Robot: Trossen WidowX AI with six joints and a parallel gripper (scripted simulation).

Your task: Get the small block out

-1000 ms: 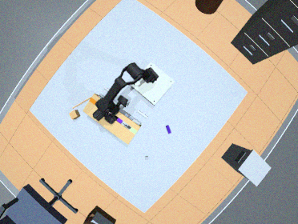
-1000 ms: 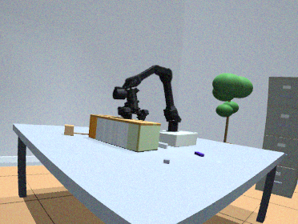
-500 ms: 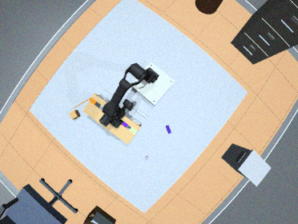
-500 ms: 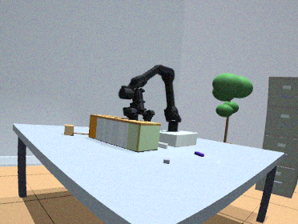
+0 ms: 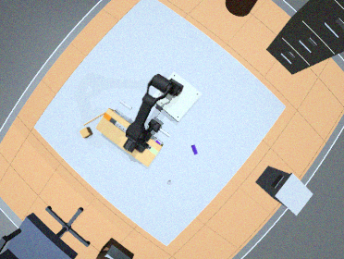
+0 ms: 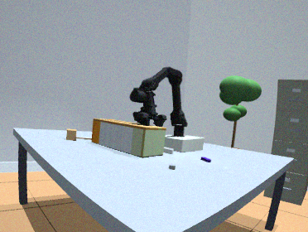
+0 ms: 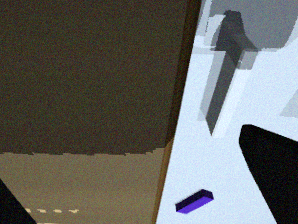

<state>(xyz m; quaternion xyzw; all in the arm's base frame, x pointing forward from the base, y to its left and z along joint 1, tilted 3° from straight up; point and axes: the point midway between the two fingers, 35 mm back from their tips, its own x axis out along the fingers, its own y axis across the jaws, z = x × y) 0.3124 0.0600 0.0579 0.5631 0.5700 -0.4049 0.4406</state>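
Right now my gripper tip is 30 mm to the right of the purple block, 30 mm above it and 20 mm short of it. From my gripper tip the other things lie so: clear-fronted box 120 mm to the right, 40 mm ahead, 20 mm below.
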